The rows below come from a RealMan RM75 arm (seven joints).
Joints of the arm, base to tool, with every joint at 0 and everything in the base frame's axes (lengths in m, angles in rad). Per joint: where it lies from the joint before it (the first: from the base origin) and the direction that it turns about. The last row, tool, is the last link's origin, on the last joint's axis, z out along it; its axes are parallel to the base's.
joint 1: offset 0.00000 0.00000 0.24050 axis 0 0 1
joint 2: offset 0.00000 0.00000 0.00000 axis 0 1 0
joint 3: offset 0.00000 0.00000 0.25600 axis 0 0 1
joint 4: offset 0.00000 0.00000 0.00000 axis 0 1 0
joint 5: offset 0.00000 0.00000 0.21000 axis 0 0 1
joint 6: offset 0.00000 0.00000 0.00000 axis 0 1 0
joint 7: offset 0.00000 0.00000 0.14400 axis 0 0 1
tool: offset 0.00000 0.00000 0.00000
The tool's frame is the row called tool.
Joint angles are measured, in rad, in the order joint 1, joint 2, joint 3, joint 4, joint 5, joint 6, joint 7. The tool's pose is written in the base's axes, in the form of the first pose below.
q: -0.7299, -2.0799, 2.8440, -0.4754, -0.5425, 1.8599, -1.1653
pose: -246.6 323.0 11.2; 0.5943 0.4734 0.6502; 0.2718 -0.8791 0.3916; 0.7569 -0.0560 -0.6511
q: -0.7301, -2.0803, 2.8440, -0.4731, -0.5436, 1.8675, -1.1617
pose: -245.4 322.2 11.1; 0.5921 0.4662 0.6573; 0.2675 -0.8831 0.3854; 0.7602 -0.0524 -0.6476
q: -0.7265, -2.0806, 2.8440, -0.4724, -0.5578, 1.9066, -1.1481
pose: -242.1 318.4 13.7; 0.5799 0.4383 0.6868; 0.2433 -0.8976 0.3675; 0.7776 -0.0460 -0.6271
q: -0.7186, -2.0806, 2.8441, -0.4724, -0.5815, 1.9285, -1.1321
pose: -241.5 316.1 17.0; 0.5680 0.4242 0.7053; 0.2153 -0.9037 0.3701; 0.7944 -0.0584 -0.6046
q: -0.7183, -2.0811, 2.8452, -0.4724, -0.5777, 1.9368, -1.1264
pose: -240.9 314.8 16.7; 0.5699 0.4151 0.7092; 0.2120 -0.9081 0.3612; 0.7939 -0.0555 -0.6055
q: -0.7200, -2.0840, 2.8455, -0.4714, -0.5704, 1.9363, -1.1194
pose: -240.1 314.2 14.6; 0.5744 0.4091 0.7090; 0.2111 -0.9109 0.3545; 0.7909 -0.0539 -0.6096
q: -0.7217, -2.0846, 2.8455, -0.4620, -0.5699, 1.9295, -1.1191
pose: -238.9 314.9 12.7; 0.5713 0.4099 0.7110; 0.2141 -0.9108 0.3531; 0.7923 -0.0495 -0.6081
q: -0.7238, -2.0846, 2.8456, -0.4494, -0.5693, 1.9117, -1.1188
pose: -238.3 316.7 10.0; 0.5703 0.4167 0.7079; 0.2192 -0.9077 0.3577; 0.7917 -0.0489 -0.6090
